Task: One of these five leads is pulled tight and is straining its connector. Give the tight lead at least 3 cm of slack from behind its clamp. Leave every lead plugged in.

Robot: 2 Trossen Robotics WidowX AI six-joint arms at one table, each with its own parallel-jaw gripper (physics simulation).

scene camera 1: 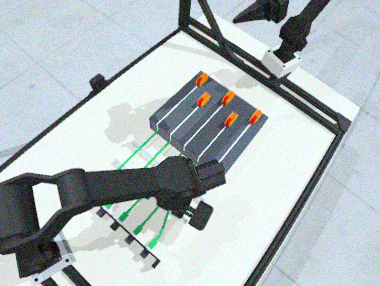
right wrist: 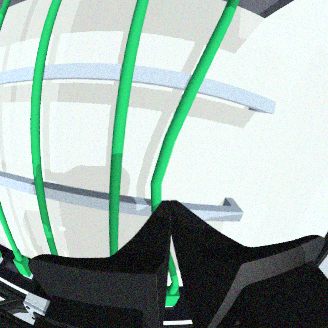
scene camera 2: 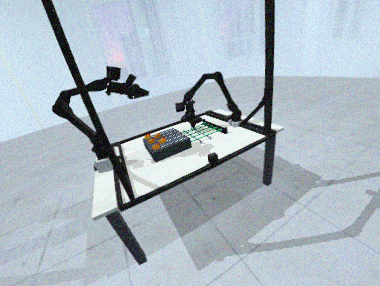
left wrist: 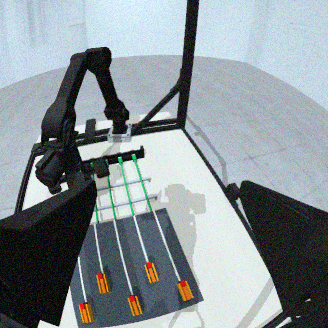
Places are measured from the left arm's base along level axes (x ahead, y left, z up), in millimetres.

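Pixels of known places: left gripper, between the fingertips: (scene camera 1: 219, 9) (scene camera 2: 149, 93) (left wrist: 170, 188); right gripper, between the fingertips: (right wrist: 168, 206) (scene camera 2: 193, 128); left arm's base, origin of its link: (scene camera 1: 284, 55) (scene camera 2: 103, 156); right arm's base, origin of its link: (scene camera 1: 45, 254) (scene camera 2: 236, 120) (left wrist: 119, 129).
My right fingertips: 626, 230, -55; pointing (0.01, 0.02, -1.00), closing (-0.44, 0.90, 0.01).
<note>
Ahead of a thing's pixels: the offset from my right fingertips to its top centre, as dx, dy, dz. "spot": to the spot under its first point.
Five green leads run from a black connector bar (scene camera 1: 157, 263) (left wrist: 127, 156) to a dark block (scene camera 1: 160, 123) (left wrist: 175, 250), continuing as white lines to orange-red clamps @[spot: -336, -77, +75] (scene camera 1: 255, 117) (left wrist: 86, 312). The rightmost lead (scene camera 1: 161, 231) (right wrist: 200, 82) in scene camera 1 bends sharply beside my right fingertips; its plug @[+96, +50, +9] (scene camera 1: 152, 243) (right wrist: 171, 299) sits at the bar. My right gripper (scene camera 2: 194, 126) (right wrist: 168, 206) is shut, its tips against or over that lead; they hide the exact contact. My left gripper (scene camera 1: 236, 21) (scene camera 2: 147, 93) (left wrist: 170, 188) is open and empty, high beyond the clamp end of the block.
Two pale rails @[spot: -49, -78, +0] (right wrist: 75, 71) @[+67, -209, +0] (left wrist: 150, 179) cross under the leads between block and bar. Neighbouring leads (right wrist: 117, 125) (right wrist: 35, 125) run close to the left of my right fingers in the right wrist view. A black frame (scene camera 1: 300, 107) (scene camera 2: 165, 189) borders the white table.
</note>
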